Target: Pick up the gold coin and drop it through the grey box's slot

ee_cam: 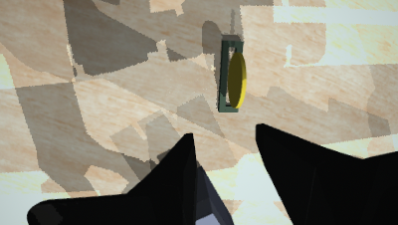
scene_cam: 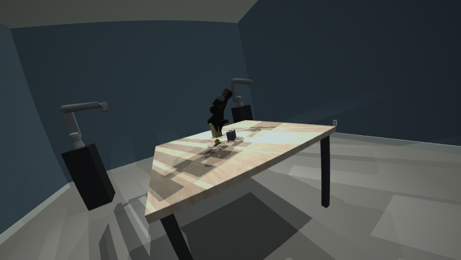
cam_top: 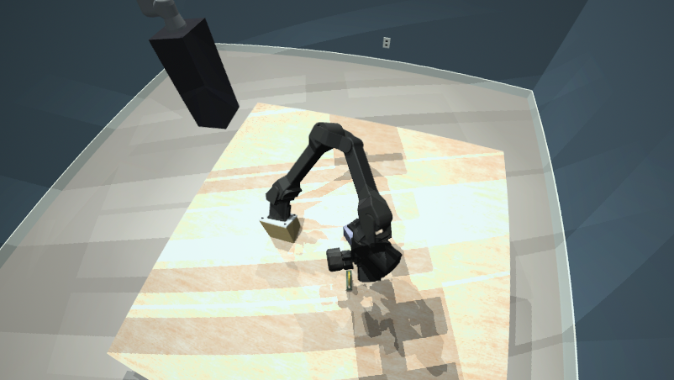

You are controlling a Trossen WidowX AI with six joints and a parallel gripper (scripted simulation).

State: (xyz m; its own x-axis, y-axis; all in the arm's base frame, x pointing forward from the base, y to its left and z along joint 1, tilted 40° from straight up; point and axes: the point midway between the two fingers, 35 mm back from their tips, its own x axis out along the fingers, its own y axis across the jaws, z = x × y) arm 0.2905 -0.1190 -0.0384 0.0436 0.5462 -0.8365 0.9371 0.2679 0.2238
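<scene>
Right now my gripper tip is 8 cm above the gold coin, 2 cm to the left of it and 2 cm past it.
</scene>
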